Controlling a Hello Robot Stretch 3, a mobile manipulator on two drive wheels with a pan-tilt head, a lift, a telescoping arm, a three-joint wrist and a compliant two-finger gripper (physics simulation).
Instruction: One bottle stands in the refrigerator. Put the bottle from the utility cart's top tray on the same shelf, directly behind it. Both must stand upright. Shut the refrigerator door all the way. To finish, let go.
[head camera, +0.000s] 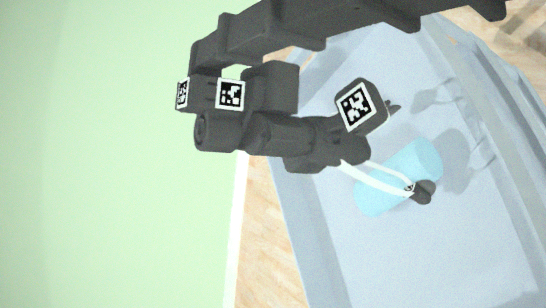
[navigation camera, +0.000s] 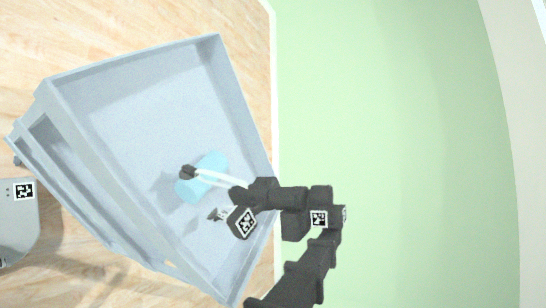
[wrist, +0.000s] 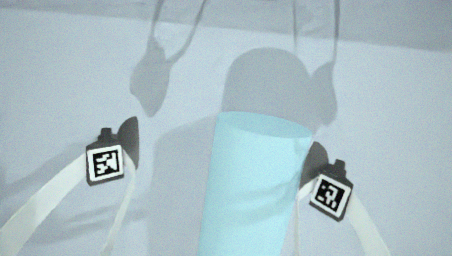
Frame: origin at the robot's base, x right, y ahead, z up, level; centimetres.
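Seen in the pictures: gripper, fingertip midpoint: (head camera: 414, 150) (navigation camera: 195, 194).
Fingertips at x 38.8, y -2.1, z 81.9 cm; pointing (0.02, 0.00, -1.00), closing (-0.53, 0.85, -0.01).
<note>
Offsets run from my fingertips to a thing's top centre. "spot": to the spot under its first point.
The light-blue bottle {dx +2.4, dy +4.6, dz +4.5 cm} (head camera: 422, 153) (navigation camera: 191, 191) (wrist: 248, 200) is in the utility cart's top tray {spot: dx -2.9, dy +17.4, dz -2.5 cm} (head camera: 425, 260) (navigation camera: 145, 120) and appears to lie on its side. My gripper (head camera: 408, 149) (navigation camera: 201, 194) (wrist: 222, 147) is open above the tray. In the wrist view, the bottle is between the fingers, close to the right fingertip, with a wide gap to the left fingertip. I cannot tell whether the right fingertip touches it. The bottle's far end is cut off in the wrist view. The refrigerator and its bottle cannot be made out.
A large pale green surface (head camera: 115, 175) (navigation camera: 380, 125) with a white edge borders the cart side. The tray has raised walls around it. Lower cart tiers show beside it in the navigation view. My base (navigation camera: 17, 215) shows at that view's left edge, on the wood floor.
</note>
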